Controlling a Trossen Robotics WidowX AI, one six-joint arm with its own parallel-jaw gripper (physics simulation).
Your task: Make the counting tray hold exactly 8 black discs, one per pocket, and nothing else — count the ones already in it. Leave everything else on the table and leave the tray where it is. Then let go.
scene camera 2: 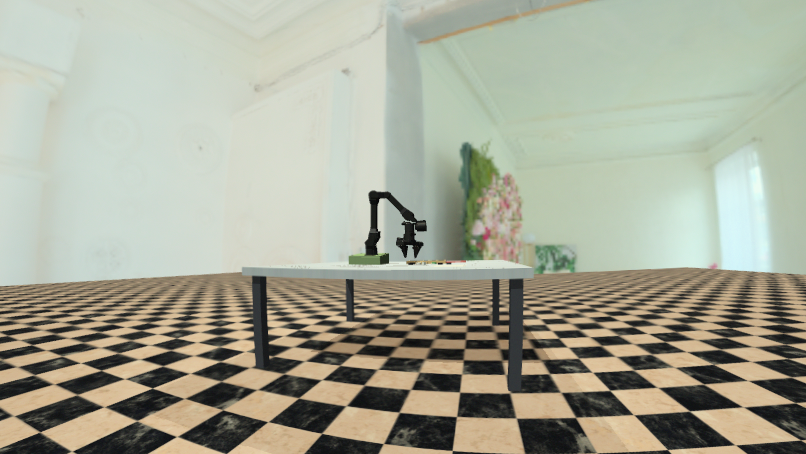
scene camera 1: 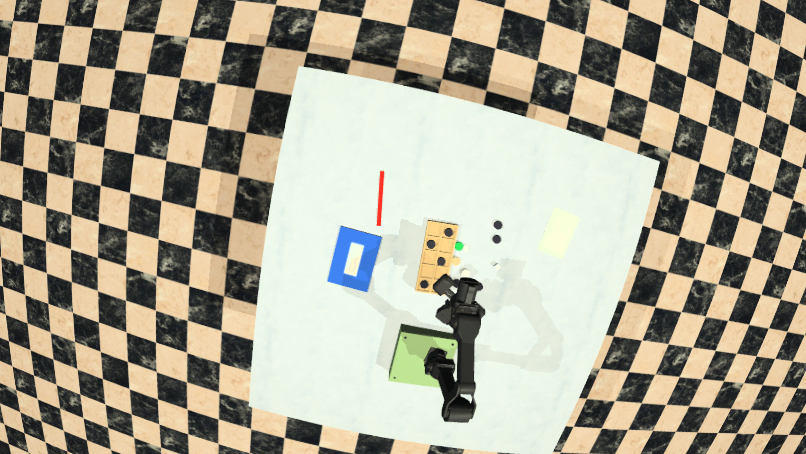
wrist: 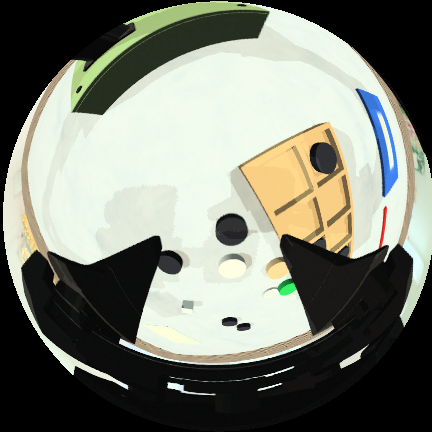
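Observation:
The tan counting tray [scene camera 1: 434, 227] [wrist: 265, 170] has two columns of pockets. In scene camera 1, black discs show in several pockets, one [scene camera 1: 448, 231] at the far end and one [scene camera 1: 424, 283] at the near end; other pockets are empty, and the arm hides its near right corner. Two loose black discs [scene camera 1: 497, 224] [scene camera 1: 496, 239] lie right of it. The wrist view shows two nearer loose ones: one [wrist: 231, 229] below the finger gap, one [wrist: 170, 262] beside the left fingertip. My gripper [scene camera 2: 411, 257] [wrist: 221, 241] is open and empty, above the table, right of the tray's near end.
By the tray's right side lie a green disc [scene camera 1: 458, 245] [wrist: 287, 287], a tan disc [scene camera 1: 456, 261] [wrist: 276, 268] and a cream disc [scene camera 1: 465, 273] [wrist: 232, 267]. A small grey-white block [scene camera 1: 495, 265] [wrist: 188, 306], pale yellow sheet [scene camera 1: 558, 232], blue frame [scene camera 1: 337, 256] and red bar [scene camera 1: 380, 198] lie farther out.

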